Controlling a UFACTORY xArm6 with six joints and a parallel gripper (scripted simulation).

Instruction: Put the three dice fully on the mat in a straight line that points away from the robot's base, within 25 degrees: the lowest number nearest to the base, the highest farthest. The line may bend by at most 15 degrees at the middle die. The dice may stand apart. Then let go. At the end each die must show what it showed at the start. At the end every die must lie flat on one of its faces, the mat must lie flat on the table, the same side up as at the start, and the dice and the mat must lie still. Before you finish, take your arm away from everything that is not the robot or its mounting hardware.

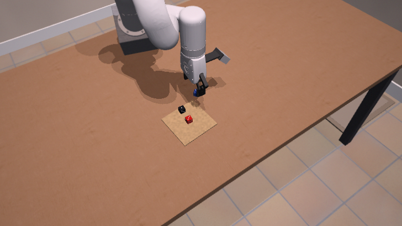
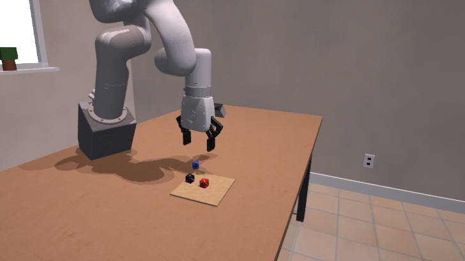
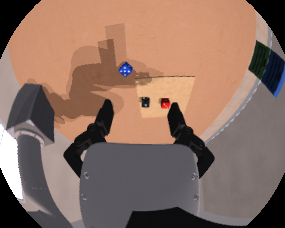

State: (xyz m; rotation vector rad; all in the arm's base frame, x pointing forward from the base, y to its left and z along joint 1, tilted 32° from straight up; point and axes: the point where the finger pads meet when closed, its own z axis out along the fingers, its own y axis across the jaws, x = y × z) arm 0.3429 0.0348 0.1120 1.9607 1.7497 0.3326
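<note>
Now: hand 30 mm past the blue die, 30 mm to the right of it and 90 mm above it. The rest, counted from my hand: red die: 50 mm ahead, 70 mm to the right, 90 mm below; then black die: 60 mm to the right, 90 mm below; then tan mat: 50 mm ahead, 70 mm to the right, 100 mm below.
</note>
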